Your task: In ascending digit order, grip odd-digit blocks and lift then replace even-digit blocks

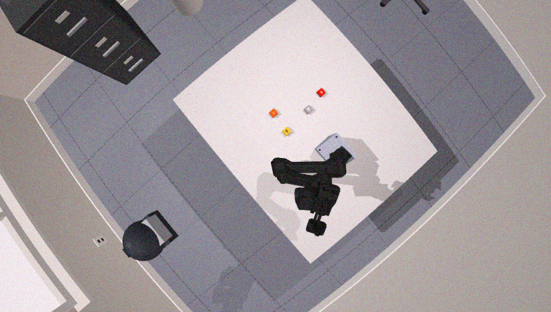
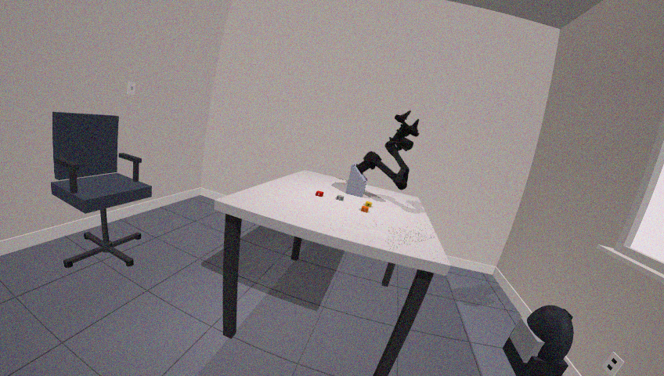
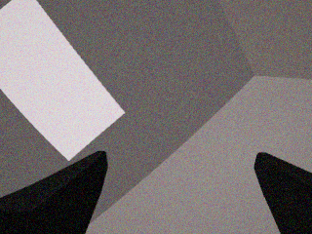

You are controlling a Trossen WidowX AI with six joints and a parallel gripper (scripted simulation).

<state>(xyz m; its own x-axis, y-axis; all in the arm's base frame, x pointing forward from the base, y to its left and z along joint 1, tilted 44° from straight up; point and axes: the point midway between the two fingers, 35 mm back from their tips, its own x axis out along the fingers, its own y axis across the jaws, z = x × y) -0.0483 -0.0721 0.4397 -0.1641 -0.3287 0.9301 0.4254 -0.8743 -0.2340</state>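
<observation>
Now: gripper tip 39 cm short of the orange block, 20 cm to the left of it and 54 cm above it. From my gripper tip the other things lie so: grey block: 28 cm ahead, 33 cm to the right, 54 cm below; red block: 29 cm ahead, 44 cm to the right, 54 cm below; yellow block: 28 cm ahead, 18 cm to the right, 54 cm below.
</observation>
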